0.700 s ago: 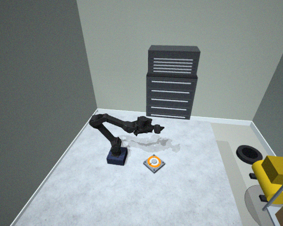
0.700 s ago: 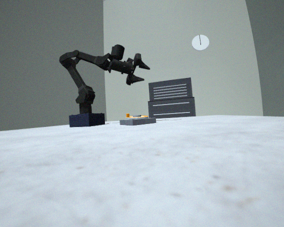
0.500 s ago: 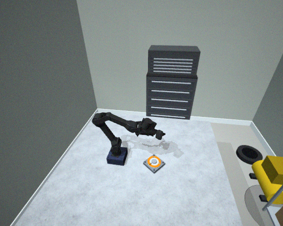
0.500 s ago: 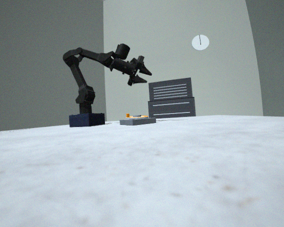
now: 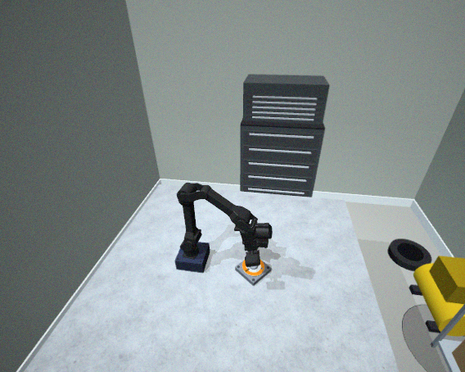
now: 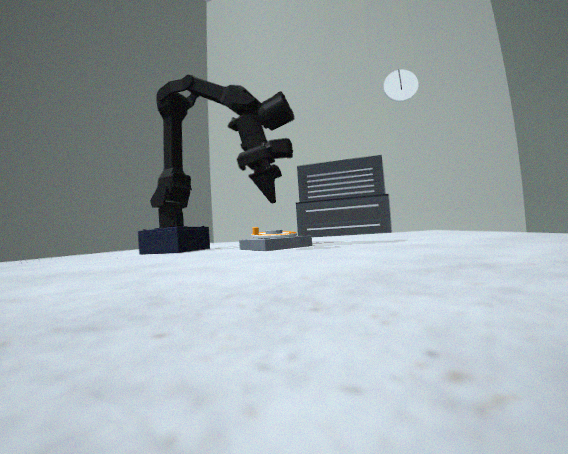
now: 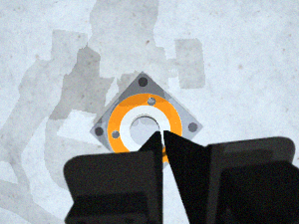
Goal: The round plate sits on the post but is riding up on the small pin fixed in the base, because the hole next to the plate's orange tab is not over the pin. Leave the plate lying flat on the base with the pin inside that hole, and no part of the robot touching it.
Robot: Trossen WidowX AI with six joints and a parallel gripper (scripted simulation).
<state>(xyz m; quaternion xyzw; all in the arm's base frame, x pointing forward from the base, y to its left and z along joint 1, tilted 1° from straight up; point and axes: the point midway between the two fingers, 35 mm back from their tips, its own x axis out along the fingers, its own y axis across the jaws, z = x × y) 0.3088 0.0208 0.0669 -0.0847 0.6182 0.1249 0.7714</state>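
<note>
Now: the square grey base 1 cm behind my gripper tip, 2 cm to the left of it and 8 cm below it.
</note>
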